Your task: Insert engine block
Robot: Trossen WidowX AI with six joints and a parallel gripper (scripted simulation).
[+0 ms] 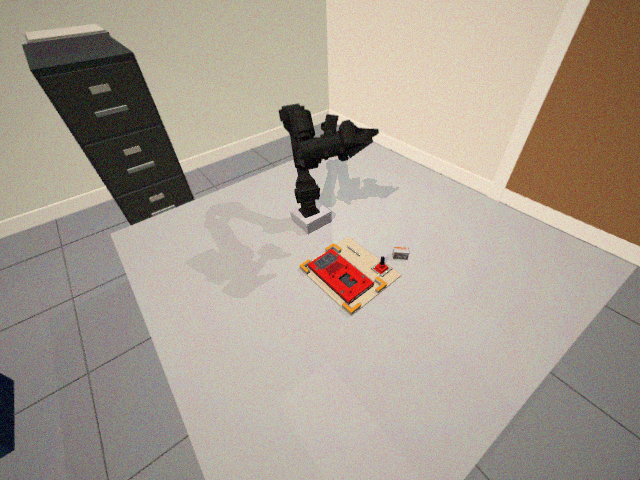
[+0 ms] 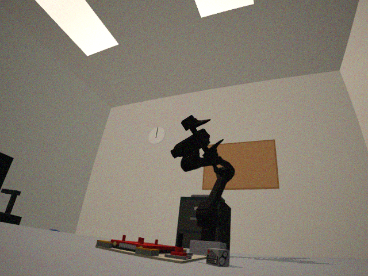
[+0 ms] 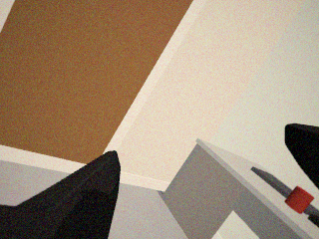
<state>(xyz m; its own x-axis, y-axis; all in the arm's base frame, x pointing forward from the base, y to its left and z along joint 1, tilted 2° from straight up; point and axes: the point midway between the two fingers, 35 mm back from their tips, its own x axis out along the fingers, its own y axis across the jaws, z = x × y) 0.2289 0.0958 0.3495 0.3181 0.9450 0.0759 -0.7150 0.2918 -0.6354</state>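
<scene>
The grey engine block is 40 cm below my gripper tip, 10 cm ahead of it and 7 cm to the left of it.
</scene>
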